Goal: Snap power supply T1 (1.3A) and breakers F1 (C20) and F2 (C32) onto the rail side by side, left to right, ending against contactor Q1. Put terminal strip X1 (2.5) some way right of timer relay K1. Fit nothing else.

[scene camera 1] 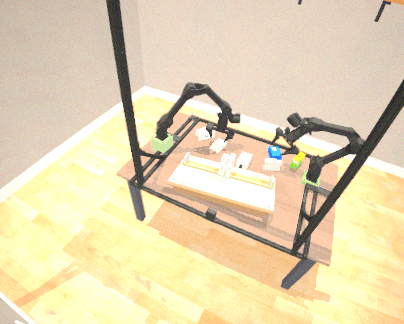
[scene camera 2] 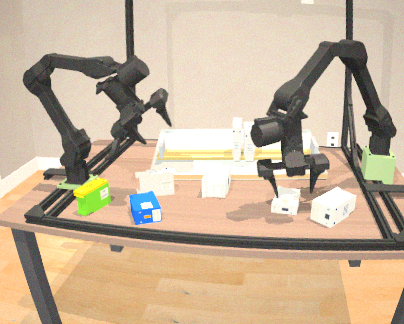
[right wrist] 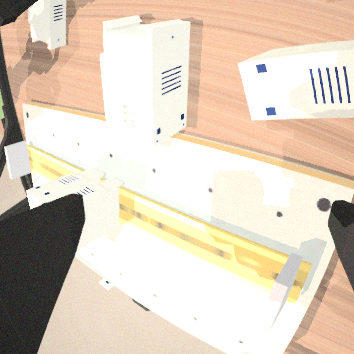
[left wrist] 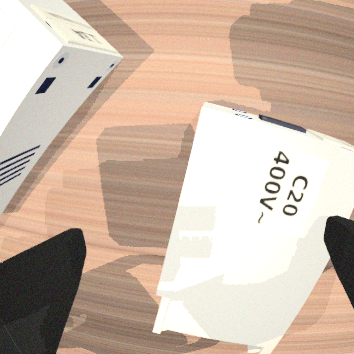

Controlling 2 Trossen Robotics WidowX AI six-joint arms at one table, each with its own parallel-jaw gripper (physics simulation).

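Frame: origin at the left arm's base, x right, y ahead, z up, level; millimetres.
Seen in the pictures: left gripper, fingertip midpoint: (scene camera 1: 217,140) (scene camera 2: 294,195) (left wrist: 207,236); right gripper, fingertip midpoint: (scene camera 1: 275,149) (scene camera 2: 158,135) (right wrist: 212,211); left arm's base, link origin: (scene camera 1: 161,136) (scene camera 2: 379,151); right arm's base, link origin: (scene camera 1: 311,178) (scene camera 2: 77,180).
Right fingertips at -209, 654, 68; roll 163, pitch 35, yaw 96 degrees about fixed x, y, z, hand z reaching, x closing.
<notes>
Offsets run from my right fingertips to a thing's top centre, as dx, dy, dz. "*": to the spot under its first point.
Breaker F1, marked C20 @[-14, -361, -140] (scene camera 1: 218,145) (scene camera 2: 286,204) (left wrist: 250,200), lies flat on the table. My left gripper (scene camera 1: 218,139) (scene camera 2: 294,194) (left wrist: 207,236) is open, low around this breaker, gripping nothing. The white power supply T1 @[-60, -491, -113] (scene camera 1: 202,134) (scene camera 2: 334,207) (left wrist: 25,100) lies beside it; its rating is not readable. Two white modules @[* +235, -189, -39] (scene camera 1: 227,165) @[+213, -220, -11] (scene camera 2: 243,142) stand side by side on the yellow rail @[* +192, -55, -110] (scene camera 1: 250,179) (scene camera 2: 200,155) (right wrist: 175,232); I cannot tell which is Q1 or K1. My right gripper (scene camera 2: 157,133) (right wrist: 212,211) is open and empty, raised. F2 and X1 cannot be identified by label.
A white block @[+40, -154, -113] (scene camera 1: 244,160) (scene camera 2: 216,182) (right wrist: 145,75) stands close to the rail's base plate. Another white block @[-24, +10, -99] (scene camera 1: 272,164) (scene camera 2: 156,182) (right wrist: 300,90), a blue block @[-149, -9, -128] (scene camera 1: 274,152) (scene camera 2: 145,207) and a green-yellow block @[-158, +142, -99] (scene camera 1: 298,160) (scene camera 2: 93,196) lie on the right arm's side.
</notes>
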